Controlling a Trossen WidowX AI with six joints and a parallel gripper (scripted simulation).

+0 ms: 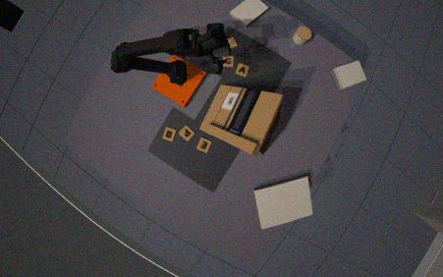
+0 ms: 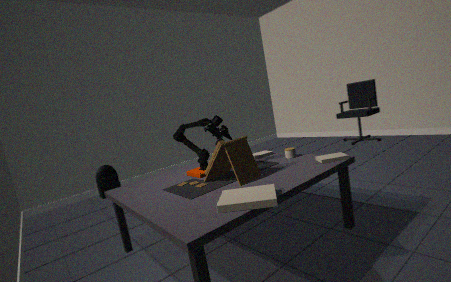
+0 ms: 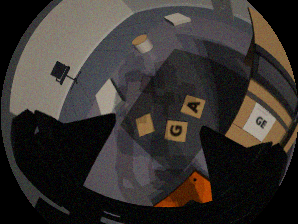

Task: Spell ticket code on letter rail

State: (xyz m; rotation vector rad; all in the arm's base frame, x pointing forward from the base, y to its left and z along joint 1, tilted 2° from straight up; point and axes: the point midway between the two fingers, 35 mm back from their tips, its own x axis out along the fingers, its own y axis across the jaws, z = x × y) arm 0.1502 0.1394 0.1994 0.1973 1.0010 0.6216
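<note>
My gripper tip is 110 mm short of the white ticket, 170 mm to the left of it and 110 mm above it. The rest, counted from my gripper tip: small cup (280 mm ahead, 350 mm to the left, 160 mm below); white slab (570 mm ahead, 470 mm to the right, 180 mm below); dark mat (30 mm ahead, 180 mm to the right, 190 mm below).
</note>
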